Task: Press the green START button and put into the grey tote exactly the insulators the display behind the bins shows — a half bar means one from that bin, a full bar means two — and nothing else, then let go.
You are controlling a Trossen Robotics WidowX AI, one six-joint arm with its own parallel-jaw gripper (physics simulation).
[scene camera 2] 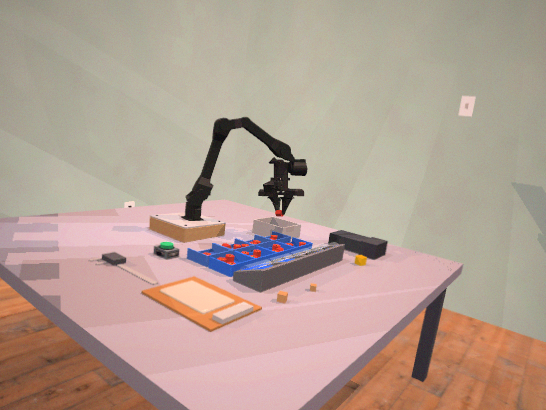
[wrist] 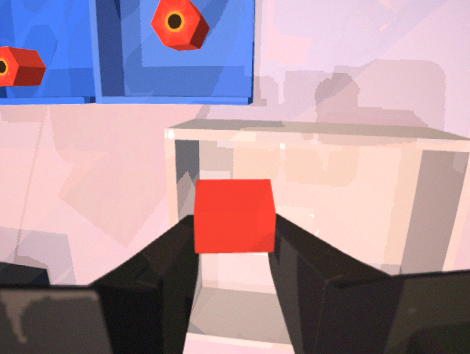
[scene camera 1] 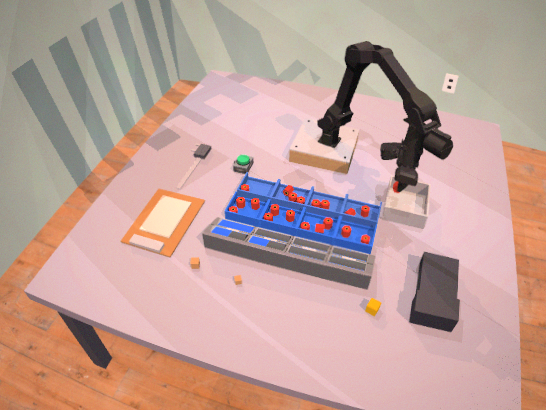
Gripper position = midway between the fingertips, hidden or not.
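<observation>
The gripper [scene camera 1: 399, 189] is visible, and appears too in scene camera 2 [scene camera 2: 280, 214] and the wrist view [wrist: 232, 225]. Grey tote [scene camera 2: 264, 226]: visible, likewise in the wrist view [wrist: 385, 195]. A dark box [scene camera 2: 372, 248] and a grey display bar [scene camera 2: 260, 280] are present as well.
</observation>
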